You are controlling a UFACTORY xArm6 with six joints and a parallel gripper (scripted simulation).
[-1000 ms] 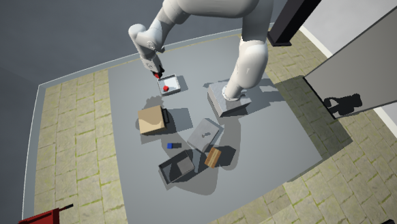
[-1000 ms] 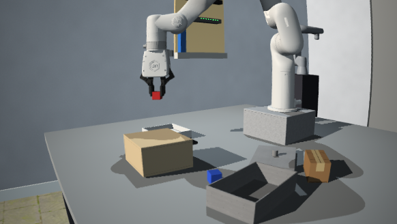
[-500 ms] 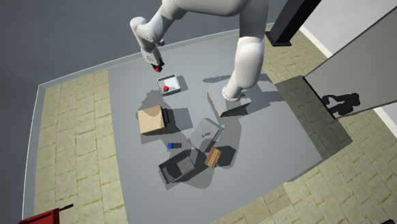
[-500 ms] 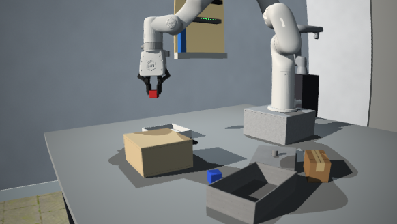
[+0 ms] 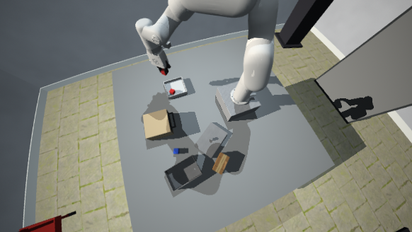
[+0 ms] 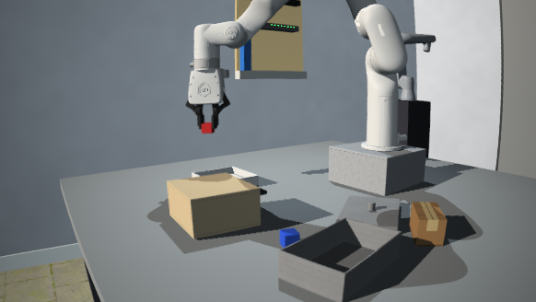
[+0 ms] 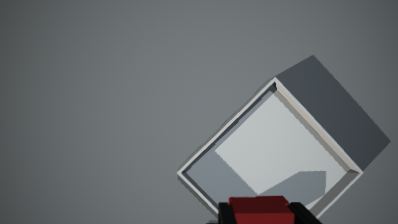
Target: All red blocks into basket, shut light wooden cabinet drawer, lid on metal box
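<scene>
Now: the white basket 17 cm below my hand, 4 cm behind it and 2 cm to the left of it. Also, from my hand: blue block 49 cm to the left, 17 cm below, 1 cm behind; drawer 31 cm to the left, 14 cm below, 6 cm ahead; light wooden cabinet 31 cm to the left, 14 cm below, 7 cm ahead.
</scene>
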